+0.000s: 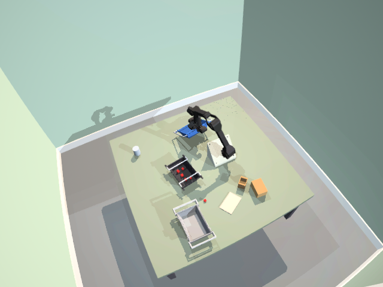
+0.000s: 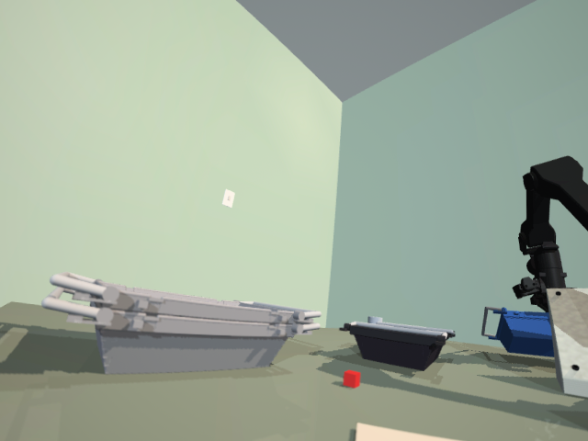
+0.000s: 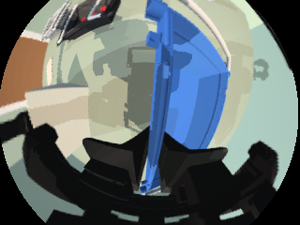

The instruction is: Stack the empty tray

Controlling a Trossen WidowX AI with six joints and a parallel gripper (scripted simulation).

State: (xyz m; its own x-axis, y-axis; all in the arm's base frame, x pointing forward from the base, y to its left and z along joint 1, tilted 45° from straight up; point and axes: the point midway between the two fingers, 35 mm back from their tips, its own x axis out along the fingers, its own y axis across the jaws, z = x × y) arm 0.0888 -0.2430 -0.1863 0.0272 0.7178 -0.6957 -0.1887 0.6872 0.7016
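My gripper tip is now 10 mm short of the blue tray, 70 mm to the left of it and 10 mm below it. Round my gripper tip: sheet 90 mm ahead, 670 mm to the left, 70 mm below.
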